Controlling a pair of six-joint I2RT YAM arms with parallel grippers.
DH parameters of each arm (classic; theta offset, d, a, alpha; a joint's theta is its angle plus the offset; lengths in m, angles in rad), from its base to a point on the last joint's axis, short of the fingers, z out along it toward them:
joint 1: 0 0.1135 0.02 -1.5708
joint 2: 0 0 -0.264 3.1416
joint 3: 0.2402 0 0.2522 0
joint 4: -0.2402 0 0.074 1.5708
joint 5: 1.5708 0 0 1.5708
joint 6: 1.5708 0.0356 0 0
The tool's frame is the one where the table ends.
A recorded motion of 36 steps. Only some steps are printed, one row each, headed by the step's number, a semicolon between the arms.
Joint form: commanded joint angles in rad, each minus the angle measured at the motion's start. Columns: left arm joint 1, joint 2, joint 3, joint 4, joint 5, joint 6; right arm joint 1, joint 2, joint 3, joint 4, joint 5, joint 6.
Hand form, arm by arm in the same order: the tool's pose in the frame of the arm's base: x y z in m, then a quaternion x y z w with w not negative. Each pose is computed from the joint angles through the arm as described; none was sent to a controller.
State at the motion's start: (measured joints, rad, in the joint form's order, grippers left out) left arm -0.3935 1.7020 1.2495 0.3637 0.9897 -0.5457; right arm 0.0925 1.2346 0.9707 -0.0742 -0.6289 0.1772
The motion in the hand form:
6: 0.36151 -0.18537 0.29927 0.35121 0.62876 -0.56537 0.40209; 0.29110 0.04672 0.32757 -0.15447 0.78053 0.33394 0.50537
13: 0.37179 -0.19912 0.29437 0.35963 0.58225 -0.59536 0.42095; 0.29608 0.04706 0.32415 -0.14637 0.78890 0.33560 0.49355
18: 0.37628 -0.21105 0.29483 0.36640 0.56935 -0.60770 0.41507; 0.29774 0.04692 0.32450 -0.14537 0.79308 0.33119 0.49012
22: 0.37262 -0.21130 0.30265 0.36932 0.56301 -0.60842 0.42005; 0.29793 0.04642 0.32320 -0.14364 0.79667 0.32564 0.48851
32: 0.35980 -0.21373 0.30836 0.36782 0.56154 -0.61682 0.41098; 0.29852 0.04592 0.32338 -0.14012 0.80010 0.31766 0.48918
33: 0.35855 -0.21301 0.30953 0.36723 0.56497 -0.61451 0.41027; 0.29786 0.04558 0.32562 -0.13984 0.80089 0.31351 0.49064
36: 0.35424 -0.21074 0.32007 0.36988 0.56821 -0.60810 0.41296; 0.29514 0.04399 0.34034 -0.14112 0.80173 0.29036 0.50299
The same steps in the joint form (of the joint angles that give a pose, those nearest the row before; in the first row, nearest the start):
6: -0.0036 0.0621 0.0084 0.0654 0.0739 0.1699; -0.0079 0.0515 0.0562 -0.0117 -0.0361 -0.0069
13: -0.0234 0.1508 0.0191 0.3572 0.0982 0.0224; -0.0079 0.0750 0.0701 -0.0300 -0.0323 0.0007
18: -0.0441 0.1937 0.0608 0.4058 0.1092 -0.0183; -0.0081 0.0829 0.0831 -0.0499 -0.0246 -0.0076
22: -0.0483 0.1765 0.0623 0.4086 0.1070 -0.0238; -0.0088 0.0843 0.0834 -0.0597 -0.0141 -0.0150
32: -0.0669 0.1356 0.0284 0.4124 0.1033 -0.0503; -0.0089 0.0860 0.0884 -0.0695 0.0037 -0.0205
33: -0.0668 0.1259 0.0268 0.3879 0.1003 -0.0379; -0.0091 0.0827 0.0954 -0.0806 0.0114 -0.0254
36: -0.0667 0.0920 0.0374 0.3170 0.0951 -0.0053; -0.0097 0.0686 0.1421 -0.1341 0.0519 -0.0538

